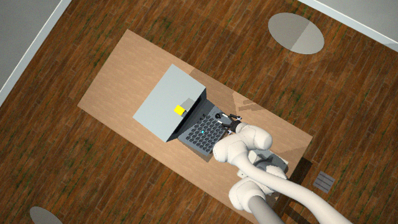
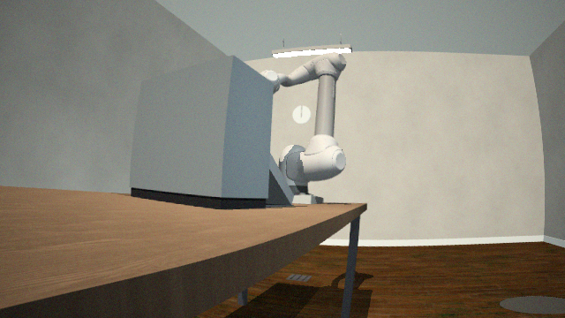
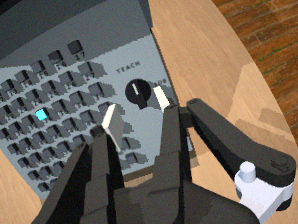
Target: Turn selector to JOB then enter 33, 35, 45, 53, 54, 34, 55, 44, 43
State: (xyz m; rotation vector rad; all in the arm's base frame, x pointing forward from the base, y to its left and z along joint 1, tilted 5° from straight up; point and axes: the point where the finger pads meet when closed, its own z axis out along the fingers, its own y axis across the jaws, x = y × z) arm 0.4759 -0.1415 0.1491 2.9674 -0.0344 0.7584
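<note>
My gripper is now 5 cm short of the selector knob and 6 cm above it. Round my hand: keypad (7 cm ahead, 11 cm to the left, 11 cm below).
</note>
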